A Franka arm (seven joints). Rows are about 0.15 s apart.
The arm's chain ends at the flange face. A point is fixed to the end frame.
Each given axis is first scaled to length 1.
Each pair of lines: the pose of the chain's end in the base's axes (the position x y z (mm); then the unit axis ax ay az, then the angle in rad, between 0 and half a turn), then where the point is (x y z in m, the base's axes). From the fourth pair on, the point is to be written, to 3 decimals.
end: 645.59 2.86 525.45 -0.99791 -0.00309 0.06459 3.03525
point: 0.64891 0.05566 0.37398
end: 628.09 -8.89 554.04 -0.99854 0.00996 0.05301 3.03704
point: 0.63613 0.04323 0.40251
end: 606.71 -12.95 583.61 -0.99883 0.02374 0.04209 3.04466
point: 0.61927 0.03747 0.43181
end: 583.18 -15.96 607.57 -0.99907 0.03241 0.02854 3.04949
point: 0.601 0.033 0.456
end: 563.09 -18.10 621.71 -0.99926 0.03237 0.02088 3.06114
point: 0.583 0.029 0.470
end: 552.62 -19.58 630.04 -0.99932 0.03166 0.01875 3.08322
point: 0.573 0.024 0.477
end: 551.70 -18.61 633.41 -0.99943 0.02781 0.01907 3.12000
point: 0.571 0.020 0.479
